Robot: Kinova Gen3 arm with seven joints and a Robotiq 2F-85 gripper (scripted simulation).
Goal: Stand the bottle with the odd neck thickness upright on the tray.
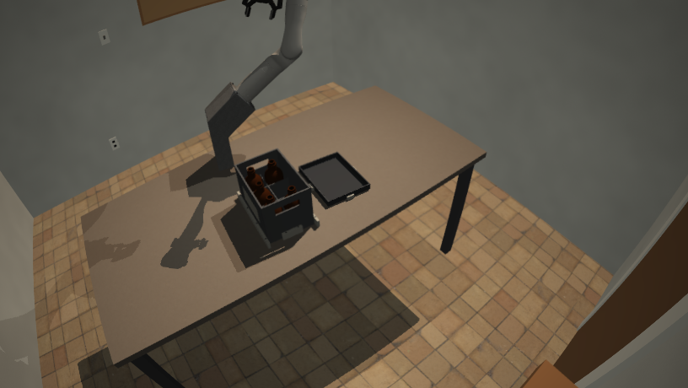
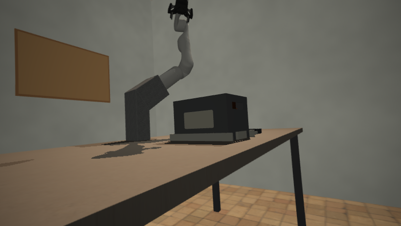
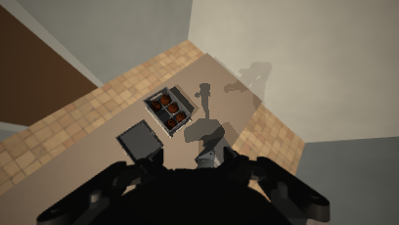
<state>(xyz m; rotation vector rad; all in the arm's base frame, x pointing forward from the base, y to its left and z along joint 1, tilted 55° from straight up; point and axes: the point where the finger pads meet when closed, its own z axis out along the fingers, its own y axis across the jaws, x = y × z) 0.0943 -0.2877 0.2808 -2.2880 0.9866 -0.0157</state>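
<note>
Right now my hand is 260 mm short of the crate, 110 mm to the left of it and 600 mm above it. Round my hand: dark tray 220 mm ahead, 160 mm to the left, 670 mm below; glass bottle 180 mm ahead, 70 mm to the right, 600 mm below.
</note>
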